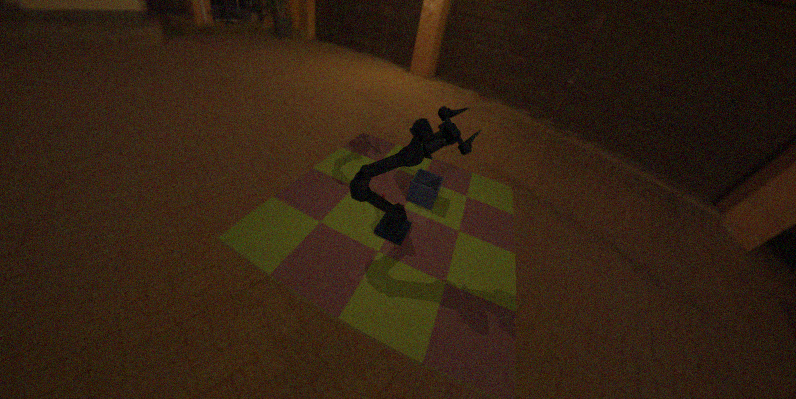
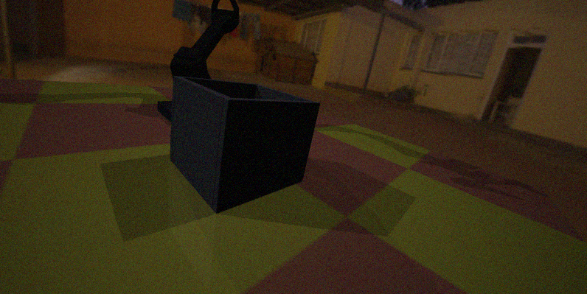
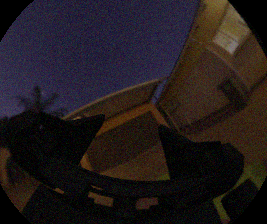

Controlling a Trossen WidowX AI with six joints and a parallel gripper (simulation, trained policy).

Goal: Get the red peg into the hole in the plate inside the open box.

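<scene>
Now: the red peg 40 mm ahead of my gripper tip, 300 mm to the left of it and 580 mm below it.
</scene>
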